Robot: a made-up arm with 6 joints.
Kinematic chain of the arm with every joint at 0, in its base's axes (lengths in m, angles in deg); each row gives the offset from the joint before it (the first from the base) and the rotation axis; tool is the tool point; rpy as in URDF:
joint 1: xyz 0 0 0.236 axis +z
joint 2: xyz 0 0 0 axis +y
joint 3: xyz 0.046 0 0.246 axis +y
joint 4: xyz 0.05 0 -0.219 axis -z
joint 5: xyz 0 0 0 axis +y
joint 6: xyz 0.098 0 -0.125 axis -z
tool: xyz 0 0 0 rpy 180 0 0
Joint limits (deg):
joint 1: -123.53..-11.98
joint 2: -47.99..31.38
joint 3: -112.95..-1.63
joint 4: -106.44..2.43
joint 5: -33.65..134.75
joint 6: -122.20..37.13
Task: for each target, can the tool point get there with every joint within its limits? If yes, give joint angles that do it. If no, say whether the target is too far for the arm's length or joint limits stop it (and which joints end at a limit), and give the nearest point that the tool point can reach.
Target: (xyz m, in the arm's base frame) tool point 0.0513 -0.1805 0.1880
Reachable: yes | joints -26.37 15.84 -20.04 -68.32 108.42 2.96
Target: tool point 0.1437 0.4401 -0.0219
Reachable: no: joint limits stop it (at a limit: joint 1, joint 2) | nearest point 0.1184 0.1195 0.1352 | short by 0.358 m
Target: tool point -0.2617 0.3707 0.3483
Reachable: no: joint limits stop it (at a limit: joint 1, joint 2, joint 3, joint 5) | nearest point -0.1287 0.0799 0.3091 | short by 0.322 m
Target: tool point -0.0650 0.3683 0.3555
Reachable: no: joint limits stop it (at a limit: joint 1, joint 2, joint 3, joint 5) | nearest point -0.0914 0.0929 0.2722 | short by 0.289 m
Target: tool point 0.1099 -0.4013 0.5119
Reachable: yes | joints -79.63 -1.57 -85.96 -98.10 24.91 1.10
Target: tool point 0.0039 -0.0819 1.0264
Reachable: no: too far | nearest point 0.0029 -0.0618 0.8327 | short by 0.195 m
